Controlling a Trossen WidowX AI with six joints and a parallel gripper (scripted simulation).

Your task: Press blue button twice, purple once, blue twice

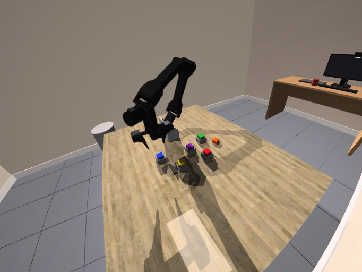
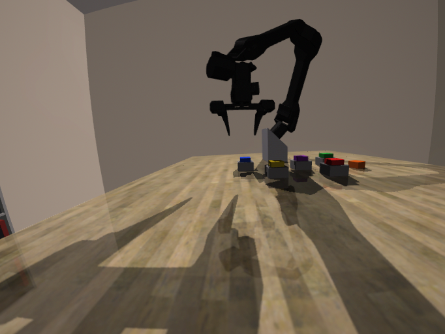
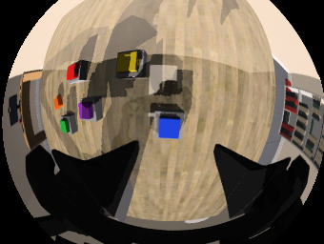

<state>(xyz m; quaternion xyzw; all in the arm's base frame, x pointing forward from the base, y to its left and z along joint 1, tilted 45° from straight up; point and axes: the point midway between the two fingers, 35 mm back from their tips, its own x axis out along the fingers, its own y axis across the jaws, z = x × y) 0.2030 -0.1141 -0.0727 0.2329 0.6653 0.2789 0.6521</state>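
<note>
My gripper tip is now 80 mm above the blue button, 10 mm to the right of it and 10 mm past it. Round my gripper tip: red button 230 mm to the left, 100 mm ahead, 80 mm below; purple button 170 mm to the left, 80 mm below, 10 mm ahead; yellow button 90 mm ahead, 80 mm to the left, 80 mm below.
</note>
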